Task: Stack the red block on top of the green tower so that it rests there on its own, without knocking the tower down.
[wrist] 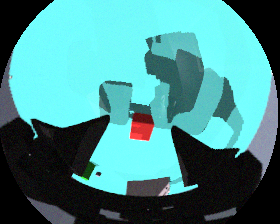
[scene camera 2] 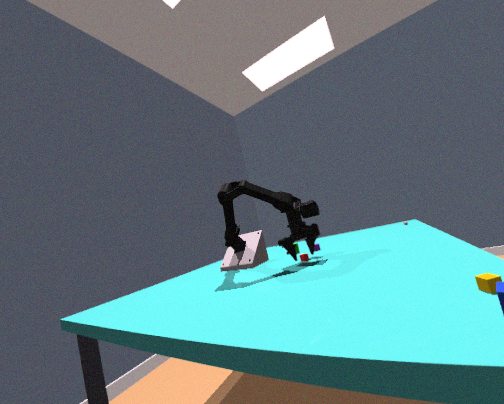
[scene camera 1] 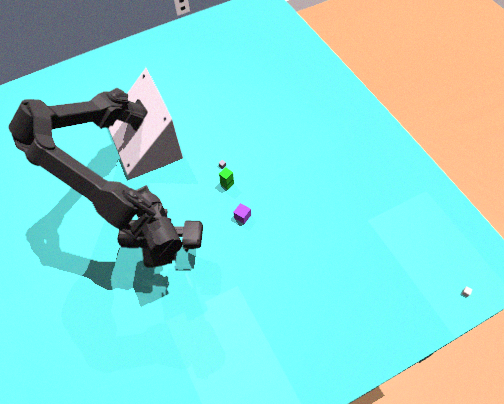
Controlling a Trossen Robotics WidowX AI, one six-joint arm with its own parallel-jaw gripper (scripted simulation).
my gripper: wrist 141, 123; scene camera 2; scene camera 1
same spot on my gripper: (scene camera 1: 151, 260) = (scene camera 2: 310, 229)
